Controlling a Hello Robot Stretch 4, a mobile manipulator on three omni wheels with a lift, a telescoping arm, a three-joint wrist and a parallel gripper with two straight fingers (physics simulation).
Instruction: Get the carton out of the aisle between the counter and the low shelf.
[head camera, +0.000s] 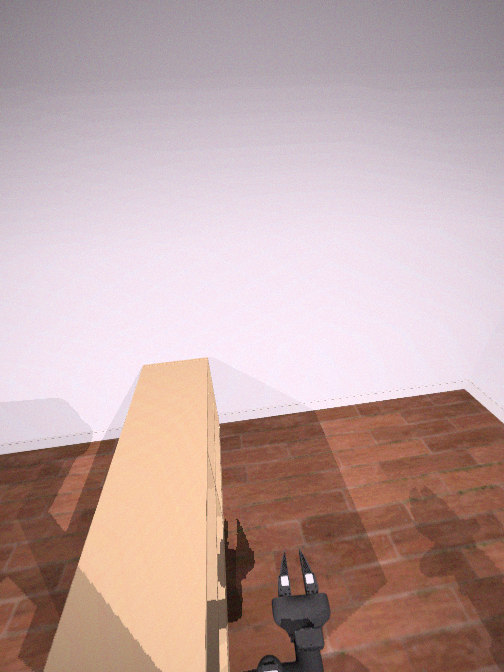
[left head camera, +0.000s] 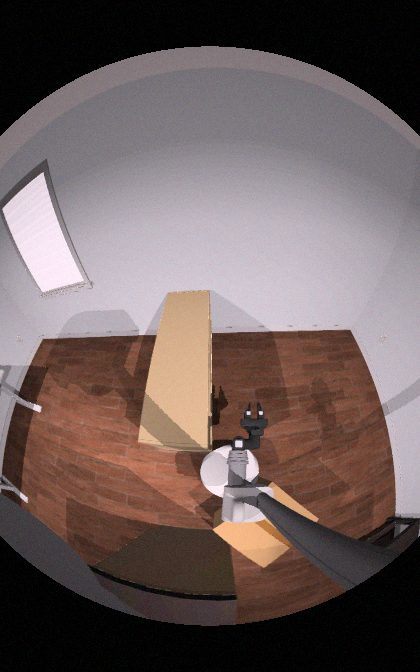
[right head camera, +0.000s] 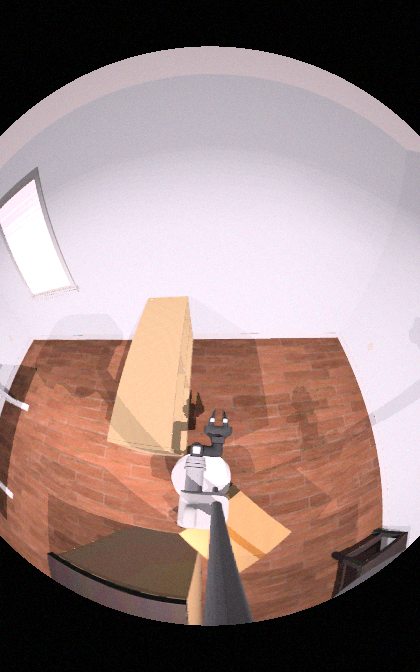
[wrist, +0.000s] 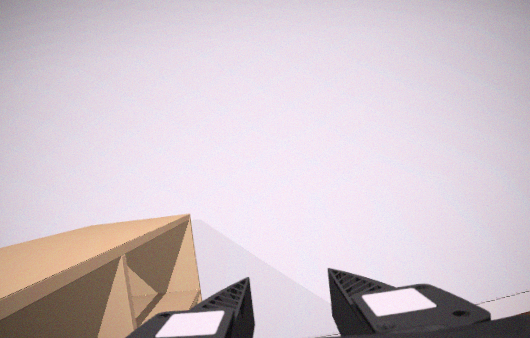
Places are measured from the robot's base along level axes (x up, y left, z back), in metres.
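Where they show: gripper, between the fingertips: (head camera: 292, 551) (left head camera: 253, 401) (right head camera: 218, 408) (wrist: 290, 296).
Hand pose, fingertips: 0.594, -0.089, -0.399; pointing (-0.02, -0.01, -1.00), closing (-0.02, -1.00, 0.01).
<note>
After its pixels a point has its place, as x, y, z.
The carton (left head camera: 255, 544) @[0.379, -0.168, 0.500] (right head camera: 261, 519) @[0.379, -0.374, 0.265], a tan box with an orange tape stripe, sits on the floor behind my white round base, turned at an angle and partly hidden by my arm. Its near corner is close to the corner of the dark-topped counter (left head camera: 175, 560) @[0.551, 0.250, 0.553] (right head camera: 135, 560) @[0.568, 0.262, 0.554]; whether they touch is unclear. The low shelf (head camera: 157, 488) @[0.583, 0.343, -0.623] (left head camera: 182, 370) @[0.583, 0.318, -0.580] (right head camera: 155, 370) @[0.582, 0.308, -0.613] (wrist: 75, 245) @[0.582, 0.297, -0.804] is long and pale tan, and stands ahead on the left. My gripper (head camera: 292, 552) @[0.594, -0.089, -0.399] (left head camera: 253, 405) @[0.594, -0.089, -0.399] (right head camera: 219, 412) @[0.594, -0.089, -0.399] (wrist: 290, 296) @[0.594, -0.089, -0.399] is open and empty, to the right of the shelf and ahead of the carton.
The shelf's near end is close to my base (left head camera: 212, 470) @[0.187, 0.117, -0.004] (right head camera: 181, 475) @[0.187, 0.130, -0.001]. White table legs (left head camera: 30, 406) (right head camera: 19, 404) stand at the far left. A dark piece of furniture (right head camera: 342, 557) stands at the lower right. Walls rise ahead and at the right.
</note>
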